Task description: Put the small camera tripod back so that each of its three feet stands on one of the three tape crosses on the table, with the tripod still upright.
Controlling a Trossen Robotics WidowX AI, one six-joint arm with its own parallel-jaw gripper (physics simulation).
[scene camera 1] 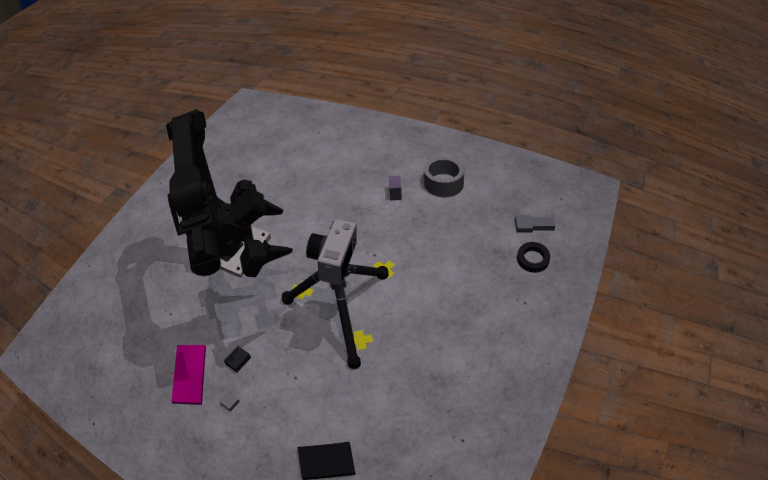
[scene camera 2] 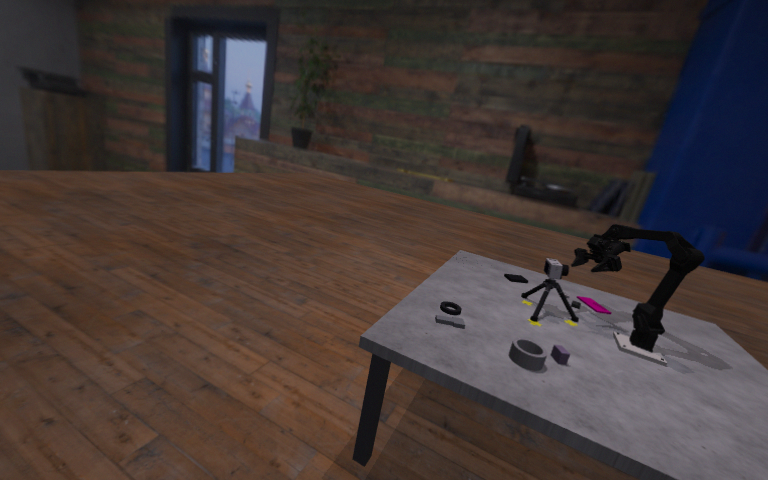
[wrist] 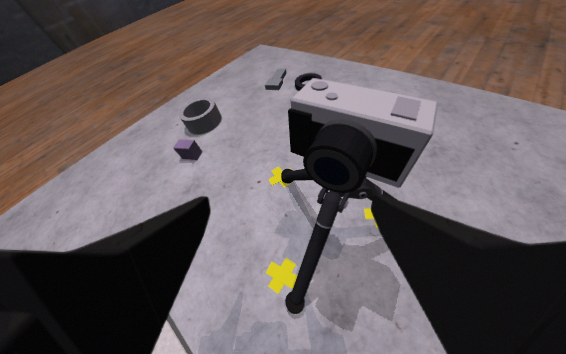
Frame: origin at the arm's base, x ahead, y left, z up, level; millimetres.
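Seen in the pictures: gripper, fingertip midpoint: (scene camera 1: 287,230) (scene camera 2: 581,268) (wrist: 291,203); arm's base at its link origin: (scene camera 1: 226,248) (scene camera 2: 640,345).
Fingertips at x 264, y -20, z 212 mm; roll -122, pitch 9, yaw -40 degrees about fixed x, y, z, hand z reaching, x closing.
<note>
Offsets run from my fingertips to a thing's top centre. "spot": to the spot under its first point.
The black tripod (scene camera 1: 344,316) (scene camera 2: 542,300) (wrist: 315,255) stands upright with a white camera (scene camera 1: 339,240) (scene camera 2: 553,269) (wrist: 365,102) on top. In scene camera 1, its right foot overlaps the edge of one yellow cross @[spot: 226 mm down, 90 mm ahead, 188 mm left] (scene camera 1: 389,264) (scene camera 2: 534,322) (wrist: 275,177). Its left foot stands just left of the second cross @[225 mm down, 31 mm back, 29 mm left] (scene camera 1: 304,292) (scene camera 2: 570,322) (wrist: 281,275). Its front foot stands below the third cross @[spot: 225 mm down, 153 mm ahead, 9 mm right] (scene camera 1: 362,339) (scene camera 2: 527,302) (wrist: 369,214), off the tape. My gripper (scene camera 1: 287,230) (scene camera 2: 584,266) (wrist: 291,203) is open and empty, raised on the lens side, apart from the camera.
A grey ring-shaped cup @[178 mm down, 64 mm ahead, 480 mm left] (scene camera 1: 444,186) and a purple block @[186 mm down, 20 mm back, 386 mm left] (scene camera 1: 394,188) stand behind the tripod. A grey bar @[211 mm down, 329 mm ahead, 466 mm left] (scene camera 1: 532,223) and a black ring @[211 mm down, 368 mm ahead, 365 mm left] (scene camera 1: 522,263) lie at the right. A magenta slab @[218 mm down, 103 mm back, 302 mm right] (scene camera 1: 188,374), a small black block @[211 mm down, 33 mm back, 203 mm right] (scene camera 1: 237,358) and a black slab @[211 mm down, 260 mm ahead, 289 mm right] (scene camera 1: 326,460) lie at the front.
</note>
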